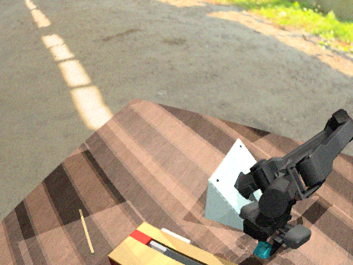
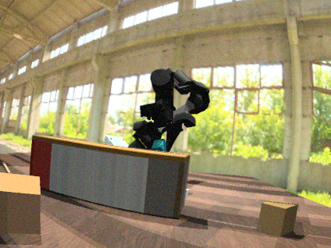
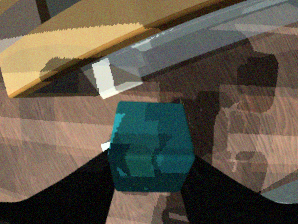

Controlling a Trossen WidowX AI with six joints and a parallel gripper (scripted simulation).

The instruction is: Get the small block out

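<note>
My gripper tip is 1 cm to the left of the teal block, 1 cm below it and 1 cm short of it. The rest, counted from my gripper tip: box (13 cm to the right, 8 cm ahead, 6 cm below); thin wooden stick (50 cm to the right, 12 cm below, 5 cm ahead).
</note>
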